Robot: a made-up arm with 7 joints.
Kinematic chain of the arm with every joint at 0, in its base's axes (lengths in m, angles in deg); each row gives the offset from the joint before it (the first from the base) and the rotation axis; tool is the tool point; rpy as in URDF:
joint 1: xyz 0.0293 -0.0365 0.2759 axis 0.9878 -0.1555 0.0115
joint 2: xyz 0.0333 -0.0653 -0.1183 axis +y
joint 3: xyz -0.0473 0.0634 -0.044 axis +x
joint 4: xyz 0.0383 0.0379 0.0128 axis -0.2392 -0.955 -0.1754
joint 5: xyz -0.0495 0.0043 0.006 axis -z
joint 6: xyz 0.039 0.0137 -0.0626 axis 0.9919 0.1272 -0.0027
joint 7: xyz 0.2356 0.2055 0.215 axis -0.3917 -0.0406 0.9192
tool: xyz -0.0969 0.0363 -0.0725 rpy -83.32 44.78 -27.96
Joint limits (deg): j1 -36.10..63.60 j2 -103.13..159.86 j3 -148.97..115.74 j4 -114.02..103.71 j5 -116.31..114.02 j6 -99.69..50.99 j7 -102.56..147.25
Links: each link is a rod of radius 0.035 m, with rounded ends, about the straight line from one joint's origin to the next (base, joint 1, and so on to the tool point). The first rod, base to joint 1, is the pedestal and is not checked.
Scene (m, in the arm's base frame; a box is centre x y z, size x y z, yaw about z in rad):
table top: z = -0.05
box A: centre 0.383 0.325 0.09 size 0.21 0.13 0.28 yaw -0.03
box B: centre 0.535 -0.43 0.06 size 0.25 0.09 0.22 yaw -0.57
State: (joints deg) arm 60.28 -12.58 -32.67 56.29 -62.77 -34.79 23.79
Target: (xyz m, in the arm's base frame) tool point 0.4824 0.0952 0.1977
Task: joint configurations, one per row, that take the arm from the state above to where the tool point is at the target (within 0.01 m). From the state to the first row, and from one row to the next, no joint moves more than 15 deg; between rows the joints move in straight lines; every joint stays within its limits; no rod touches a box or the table.
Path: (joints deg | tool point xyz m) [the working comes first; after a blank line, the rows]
Joints at the target: 55.36 -50.16 -47.75 83.60 -64.27 -57.75 17.41
Straight joint move there: touches box A.

1: 54.20 -27.09 -22.95 59.62 -58.47 -21.33 19.21 | 0.2113 0.4245 0.2277
2: 48.12 -41.60 -13.24 62.96 -54.17 -7.88 14.62 | 0.2056 0.3946 0.2906
3: 51.65 -56.46 -10.46 67.70 -42.00 -13.39 11.21 | 0.2430 0.3214 0.4154
4: 55.18 -71.32 -7.68 72.45 -29.82 -18.90 7.80 | 0.2095 0.2225 0.5203
5: 55.24 -64.27 -21.03 76.17 -41.31 -31.85 11.00 | 0.3620 0.2057 0.4437
6: 55.30 -57.22 -34.39 79.89 -52.79 -44.80 14.21 | 0.4553 0.1622 0.3204
7: 55.36 -50.16 -47.75 83.60 -64.27 -57.75 17.41 | 0.4824 0.0952 0.1977

